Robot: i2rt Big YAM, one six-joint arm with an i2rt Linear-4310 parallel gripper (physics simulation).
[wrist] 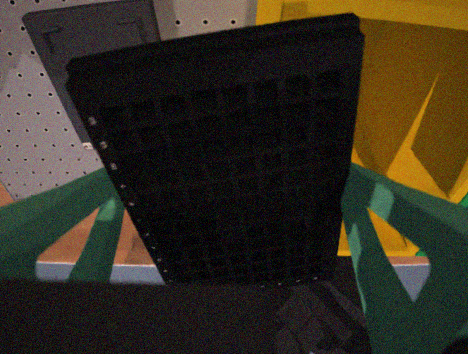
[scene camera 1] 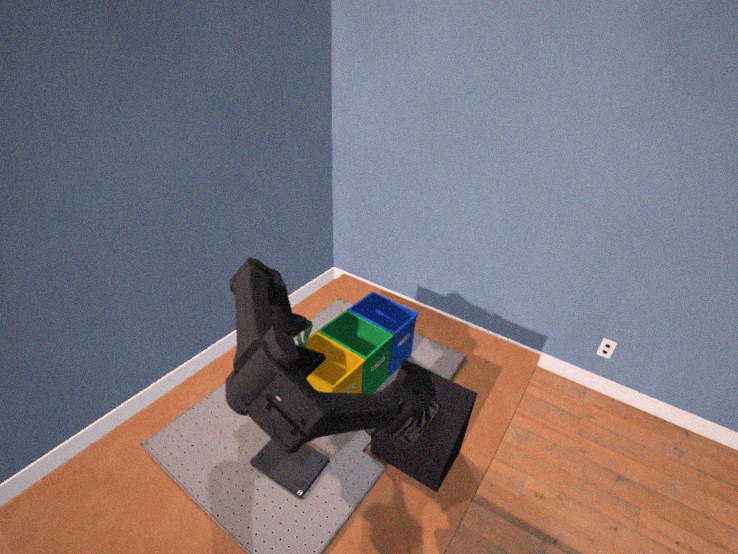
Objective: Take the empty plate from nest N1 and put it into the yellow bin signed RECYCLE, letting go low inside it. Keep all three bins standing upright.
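Frame: origin at the arm's base, x right, y ahead, z up, level; millimetres.
Where they show: gripper, fingertip midpoint: [wrist: 233, 176]; arm's base at its link origin: [wrist: 303, 303] [scene camera 1: 413, 415].
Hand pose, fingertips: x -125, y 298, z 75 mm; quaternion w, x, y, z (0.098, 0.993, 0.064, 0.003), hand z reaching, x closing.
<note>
Things, the pixels of their top centre, and the offset from my fingertips. Level surfaces: height alone.
- black plate at its top centre: [wrist: 238, 232] [scene camera 1: 294, 353] dx +3, dy -9, dz +19 mm
- yellow bin at its top centre: [wrist: 376, 172] [scene camera 1: 323, 357] dx +83, dy -27, dz -38 mm
- dark flat nest at its top centre: [wrist: 109, 89] [scene camera 1: 289, 459] dx -113, dy -106, dz -203 mm
- green bin at its top centre: [scene camera 1: 355, 332] dx +214, dy -17, dz -38 mm
- blue bin at its top centre: [scene camera 1: 382, 311] dx +346, dy -7, dz -38 mm
- grey perforated board at its surface level: dz -217 mm
My gripper [scene camera 1: 305, 345] [wrist: 233, 176] is shut on the black plate [scene camera 1: 312, 359] [wrist: 225, 145]. Its green fingers press on two opposite edges, and the plate's gridded face fills the middle of the wrist view. The yellow bin [scene camera 1: 346, 356] [wrist: 380, 9] stands upright. The plate overlaps the left part of its opening in the scene view and lies left of most of it in the wrist view; the exact height between them cannot be told. A dark flat nest [scene camera 1: 290, 468] [wrist: 95, 32] is empty; its label is too small to read. The arm partly hides the yellow bin.
The green bin [scene camera 1: 376, 366] stands upright beside the yellow one, with the blue bin [scene camera 1: 404, 344] upright beyond it. The arm's black base block [scene camera 1: 456, 426] stands right of the bins. A grey perforated board [scene camera 1: 196, 444] [wrist: 30, 120] lies under the nest. Walls rise behind.
</note>
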